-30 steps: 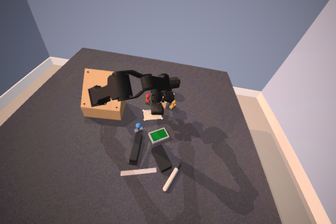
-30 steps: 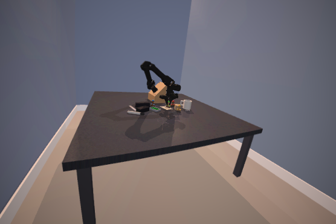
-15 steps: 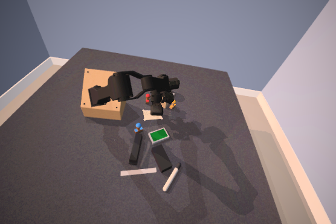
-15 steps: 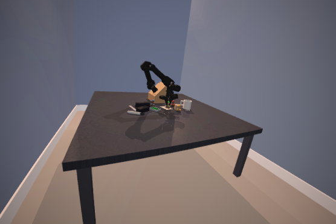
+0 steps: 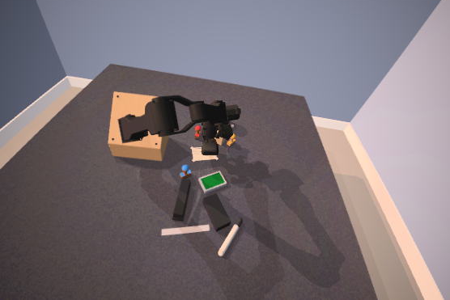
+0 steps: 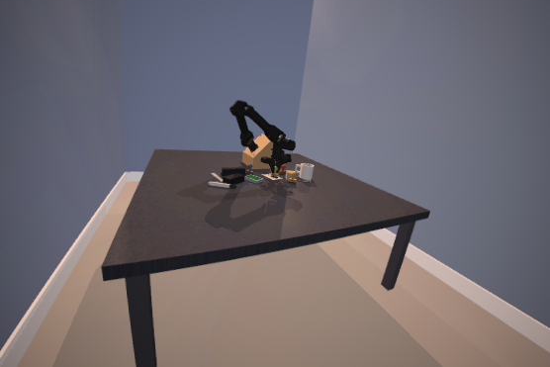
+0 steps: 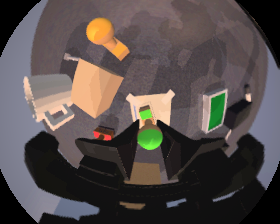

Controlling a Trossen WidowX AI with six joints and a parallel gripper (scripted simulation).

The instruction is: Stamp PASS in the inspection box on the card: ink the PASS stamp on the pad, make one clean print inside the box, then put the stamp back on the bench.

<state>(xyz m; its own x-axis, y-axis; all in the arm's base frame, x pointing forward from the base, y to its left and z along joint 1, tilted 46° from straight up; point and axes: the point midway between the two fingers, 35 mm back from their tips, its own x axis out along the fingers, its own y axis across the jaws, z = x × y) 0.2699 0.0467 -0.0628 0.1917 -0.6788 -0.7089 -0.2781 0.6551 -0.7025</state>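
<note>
The green-knobbed stamp is right at my gripper tip. Round my gripper tip: white card: 10 mm behind, 10 mm to the right, 30 mm below; cardboard box: 30 mm ahead, 90 mm to the left; red-knobbed stamp: 70 mm behind, 80 mm to the left, 10 mm below.
</note>
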